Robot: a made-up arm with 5 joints.
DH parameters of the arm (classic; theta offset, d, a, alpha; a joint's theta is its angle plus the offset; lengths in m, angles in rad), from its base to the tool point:
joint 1: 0 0.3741 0 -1.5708
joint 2: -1.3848 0 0.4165 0
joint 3: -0.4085 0 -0.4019 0
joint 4: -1.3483 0 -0.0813 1.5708
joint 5: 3.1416 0.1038 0 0
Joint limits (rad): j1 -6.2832..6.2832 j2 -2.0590..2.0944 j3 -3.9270..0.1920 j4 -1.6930..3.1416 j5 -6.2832..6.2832
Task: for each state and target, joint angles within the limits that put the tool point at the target. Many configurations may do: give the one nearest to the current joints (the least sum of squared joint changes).
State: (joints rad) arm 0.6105 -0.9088 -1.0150 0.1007 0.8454
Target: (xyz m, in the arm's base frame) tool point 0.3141 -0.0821 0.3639
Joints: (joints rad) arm -0.2557 -0.1735 -0.2162 0.3183 0.8454
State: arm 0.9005 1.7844 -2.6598 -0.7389 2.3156
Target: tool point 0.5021 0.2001 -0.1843
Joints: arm 0.3792 2.0944 -2.2039 -1.5789 2.3156
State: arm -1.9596 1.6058 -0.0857 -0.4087 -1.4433
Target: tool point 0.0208 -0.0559 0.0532
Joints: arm -1.2146 1.3418 -0.0911 -0.4928 -1.4433
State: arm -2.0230 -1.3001 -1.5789 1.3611 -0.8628
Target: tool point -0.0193 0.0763 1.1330
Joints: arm -1.3230 -0.9505 -1.7254 1.2257 -0.8628
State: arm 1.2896 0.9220 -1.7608 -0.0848 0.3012
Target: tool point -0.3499 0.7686 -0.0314
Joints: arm 1.9980 1.6695 -2.3760 0.1723 0.3012
